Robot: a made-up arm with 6 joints.
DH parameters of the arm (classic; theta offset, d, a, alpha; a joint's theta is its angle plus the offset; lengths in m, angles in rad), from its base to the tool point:
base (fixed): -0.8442 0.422 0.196 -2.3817
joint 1: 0 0.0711 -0.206 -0.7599
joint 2: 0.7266 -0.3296 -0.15 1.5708
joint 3: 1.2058 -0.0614 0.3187 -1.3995
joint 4: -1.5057 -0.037 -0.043 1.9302
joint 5: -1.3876 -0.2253 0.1 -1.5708
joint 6: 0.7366 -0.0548 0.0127 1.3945
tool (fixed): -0.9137 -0.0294 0 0
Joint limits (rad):
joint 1: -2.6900..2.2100
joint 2: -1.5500..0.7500
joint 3: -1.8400..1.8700
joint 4: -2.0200..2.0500
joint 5: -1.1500..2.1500
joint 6: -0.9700..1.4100
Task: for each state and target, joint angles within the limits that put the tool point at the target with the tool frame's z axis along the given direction. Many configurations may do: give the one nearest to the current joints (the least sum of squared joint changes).
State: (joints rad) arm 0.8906 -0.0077 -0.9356 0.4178 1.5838 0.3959
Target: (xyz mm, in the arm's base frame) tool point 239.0 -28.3 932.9 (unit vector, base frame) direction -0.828 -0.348 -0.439
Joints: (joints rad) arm 1.7825 0.7500 -0.9224 1.1080 1.4497 -0.0177
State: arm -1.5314 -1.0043 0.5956 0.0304 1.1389 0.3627
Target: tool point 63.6 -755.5 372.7 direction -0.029 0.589 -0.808
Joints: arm -1.5370 -1.5500 1.1322 0.7942 0.8726 -0.2035
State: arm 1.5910 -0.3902 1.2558 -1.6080 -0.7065 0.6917
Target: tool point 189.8 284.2 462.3 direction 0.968 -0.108 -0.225
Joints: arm 0.7917 -1.2551 0.4267 -1.6286 -0.2555 1.4100
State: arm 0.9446 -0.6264 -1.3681 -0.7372 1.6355 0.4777
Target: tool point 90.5 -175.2 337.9 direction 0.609 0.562 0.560
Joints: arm 0.6319 -0.2261 -0.5752 -0.2140 2.0006 -0.0361
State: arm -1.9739 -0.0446 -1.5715 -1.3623 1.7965 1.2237
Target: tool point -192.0 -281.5 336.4 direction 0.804 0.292 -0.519
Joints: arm -2.6193 -0.0898 -1.4701 -1.7698 2.0809 1.2822
